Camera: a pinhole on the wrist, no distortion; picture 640 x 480 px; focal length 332.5 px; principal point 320.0 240.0 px. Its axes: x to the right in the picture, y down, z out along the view. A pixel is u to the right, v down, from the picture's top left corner.
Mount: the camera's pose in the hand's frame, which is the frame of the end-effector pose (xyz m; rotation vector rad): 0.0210 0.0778 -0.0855 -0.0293 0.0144 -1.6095
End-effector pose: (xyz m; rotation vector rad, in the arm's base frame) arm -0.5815 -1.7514 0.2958 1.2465 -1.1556 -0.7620
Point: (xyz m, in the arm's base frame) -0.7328 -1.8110 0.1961
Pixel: 542.5 195.0
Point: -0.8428 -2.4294 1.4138
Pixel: outside the picture
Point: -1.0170 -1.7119 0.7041
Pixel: 43.7 158.3
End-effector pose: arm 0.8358 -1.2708 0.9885 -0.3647 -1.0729 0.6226
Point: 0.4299 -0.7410 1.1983
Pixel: 111.9 422.3
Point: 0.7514 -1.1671 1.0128
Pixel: 294.4 295.2
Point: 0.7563 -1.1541 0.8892
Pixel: 52.3 90.5
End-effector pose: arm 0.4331 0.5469 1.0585 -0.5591 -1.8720 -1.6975
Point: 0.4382 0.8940 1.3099
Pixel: 194.3 318.9
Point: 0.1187 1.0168 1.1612
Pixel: 398.6 380.3
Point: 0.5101 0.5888 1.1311
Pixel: 235.2 123.0
